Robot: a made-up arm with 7 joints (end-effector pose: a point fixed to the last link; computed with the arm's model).
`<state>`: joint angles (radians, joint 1 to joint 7).
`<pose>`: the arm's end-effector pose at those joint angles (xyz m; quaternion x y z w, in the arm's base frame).
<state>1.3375 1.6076 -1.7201 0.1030 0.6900 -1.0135 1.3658</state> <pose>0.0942 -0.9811 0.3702 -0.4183 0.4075 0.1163 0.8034</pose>
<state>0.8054 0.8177 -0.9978 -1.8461 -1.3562 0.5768 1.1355</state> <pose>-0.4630 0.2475 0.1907 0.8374 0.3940 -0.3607 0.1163</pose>
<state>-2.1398 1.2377 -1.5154 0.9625 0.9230 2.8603 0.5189</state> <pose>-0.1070 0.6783 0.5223 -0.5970 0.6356 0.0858 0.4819</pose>
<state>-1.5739 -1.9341 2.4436 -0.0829 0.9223 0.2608 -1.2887</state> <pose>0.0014 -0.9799 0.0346 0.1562 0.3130 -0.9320 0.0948</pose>
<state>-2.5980 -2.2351 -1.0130 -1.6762 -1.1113 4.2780 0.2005</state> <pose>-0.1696 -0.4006 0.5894 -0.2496 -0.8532 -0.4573 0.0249</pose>
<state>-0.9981 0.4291 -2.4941 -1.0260 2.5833 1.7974 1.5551</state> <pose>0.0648 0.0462 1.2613 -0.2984 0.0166 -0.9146 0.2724</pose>
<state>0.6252 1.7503 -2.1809 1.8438 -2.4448 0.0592 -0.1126</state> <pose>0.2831 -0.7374 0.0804 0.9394 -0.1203 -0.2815 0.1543</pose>
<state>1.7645 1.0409 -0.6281 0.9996 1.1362 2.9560 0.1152</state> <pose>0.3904 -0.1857 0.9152 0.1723 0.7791 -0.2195 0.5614</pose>
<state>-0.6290 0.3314 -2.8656 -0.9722 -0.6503 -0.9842 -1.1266</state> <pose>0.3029 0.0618 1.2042 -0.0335 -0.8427 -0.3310 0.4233</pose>
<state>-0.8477 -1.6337 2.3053 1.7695 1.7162 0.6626 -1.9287</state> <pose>0.3866 0.2314 0.8611 0.0369 0.0144 -0.4624 0.8858</pose>
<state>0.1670 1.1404 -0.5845 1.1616 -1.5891 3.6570 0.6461</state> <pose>-0.4373 -0.3197 0.9364 -0.2617 0.6529 0.6391 0.3111</pose>
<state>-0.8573 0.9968 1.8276 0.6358 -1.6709 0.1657 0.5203</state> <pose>-0.4491 0.8413 0.8425 0.2210 0.0519 0.8817 0.4137</pose>
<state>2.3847 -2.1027 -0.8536 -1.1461 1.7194 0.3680 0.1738</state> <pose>-0.8761 0.2636 0.3496 -0.0649 -0.8320 0.4952 0.2417</pose>
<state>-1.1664 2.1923 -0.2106 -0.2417 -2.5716 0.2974 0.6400</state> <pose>-0.1089 0.7160 -0.3301 0.8170 0.4916 -0.2035 0.2223</pose>
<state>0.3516 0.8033 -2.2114 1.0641 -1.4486 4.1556 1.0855</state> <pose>-0.5493 -0.5020 0.7013 0.3403 0.4359 0.8137 0.1793</pose>
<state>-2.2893 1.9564 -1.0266 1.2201 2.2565 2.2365 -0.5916</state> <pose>-0.0931 0.6390 0.5827 -0.5636 0.3796 0.7326 0.0379</pose>
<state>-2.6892 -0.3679 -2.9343 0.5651 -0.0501 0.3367 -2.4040</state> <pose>-0.0306 0.0245 1.4477 0.0145 0.6574 0.4442 0.6085</pose>
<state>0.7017 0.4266 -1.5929 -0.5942 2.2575 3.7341 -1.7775</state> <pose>-0.1567 0.0272 1.1418 0.2164 0.8160 -0.5060 0.1768</pose>
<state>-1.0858 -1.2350 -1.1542 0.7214 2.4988 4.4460 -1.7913</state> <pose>0.1727 -0.8323 0.3160 -0.4362 -0.5407 -0.5112 0.5059</pose>
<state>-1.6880 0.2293 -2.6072 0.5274 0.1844 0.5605 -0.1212</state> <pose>-0.0635 0.5497 1.2861 -0.3966 -0.6408 -0.2778 0.5958</pose>
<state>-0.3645 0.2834 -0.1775 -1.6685 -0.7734 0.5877 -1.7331</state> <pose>-0.5967 0.2828 0.3016 -0.1310 -0.5680 0.2975 0.7562</pose>
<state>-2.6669 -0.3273 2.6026 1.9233 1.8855 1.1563 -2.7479</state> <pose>0.5274 -0.0150 0.5222 0.5735 0.3305 0.7369 0.1371</pose>
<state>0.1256 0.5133 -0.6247 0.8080 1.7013 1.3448 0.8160</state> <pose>0.0951 -0.4391 1.1856 0.0174 0.1703 -0.4577 0.8725</pose>
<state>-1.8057 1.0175 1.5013 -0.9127 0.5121 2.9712 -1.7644</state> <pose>-0.2622 0.5304 0.7917 0.5933 0.3375 -0.7298 0.0386</pose>
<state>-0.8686 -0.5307 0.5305 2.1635 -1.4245 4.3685 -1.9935</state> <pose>0.4146 -0.3268 0.3206 -0.2192 0.0201 0.8276 0.5163</pose>
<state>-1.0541 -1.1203 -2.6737 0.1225 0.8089 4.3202 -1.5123</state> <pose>0.1211 -0.6453 0.9390 -0.6033 0.6505 0.3333 0.3192</pose>
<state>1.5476 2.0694 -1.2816 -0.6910 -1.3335 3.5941 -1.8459</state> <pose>-0.3032 -0.4035 0.0363 0.0374 -0.0584 -0.5434 0.8366</pose>
